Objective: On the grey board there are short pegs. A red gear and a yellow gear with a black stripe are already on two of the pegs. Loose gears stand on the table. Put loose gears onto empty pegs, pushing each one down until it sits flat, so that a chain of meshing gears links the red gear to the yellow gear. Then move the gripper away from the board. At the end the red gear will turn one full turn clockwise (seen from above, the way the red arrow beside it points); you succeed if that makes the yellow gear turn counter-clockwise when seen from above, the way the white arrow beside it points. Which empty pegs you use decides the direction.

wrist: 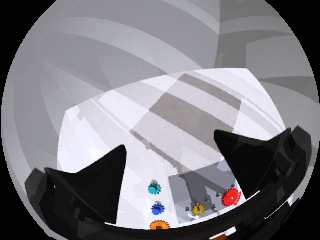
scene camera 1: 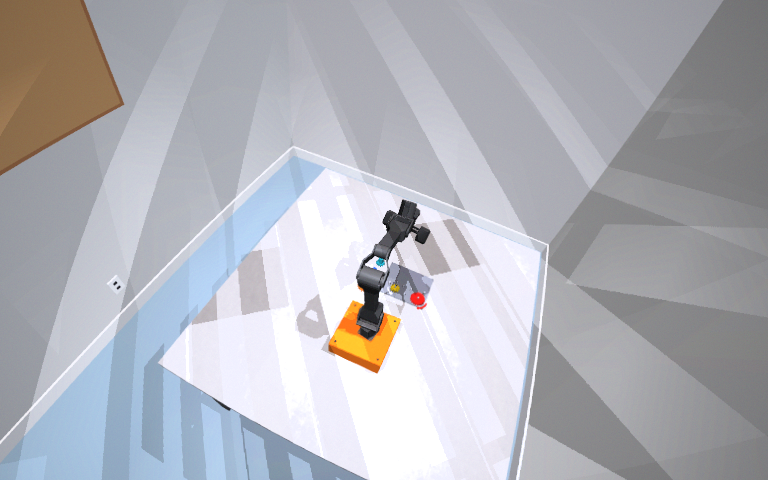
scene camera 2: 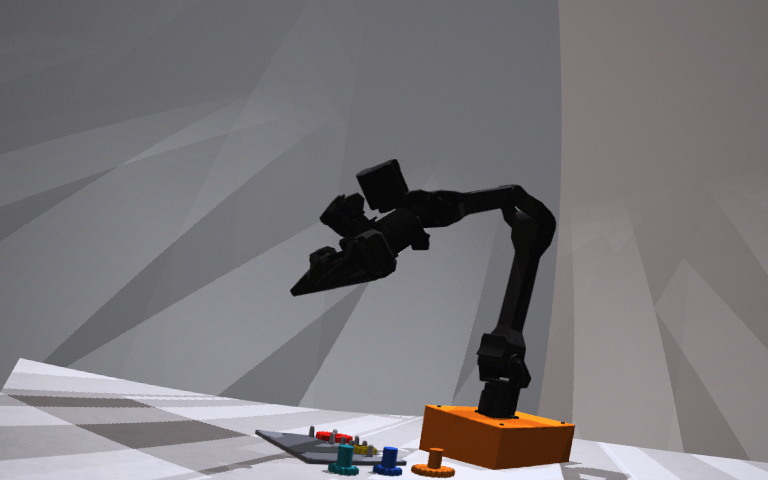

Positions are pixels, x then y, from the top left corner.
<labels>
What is the gripper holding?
Nothing.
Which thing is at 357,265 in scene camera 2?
The gripper.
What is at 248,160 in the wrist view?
The gripper.
</labels>
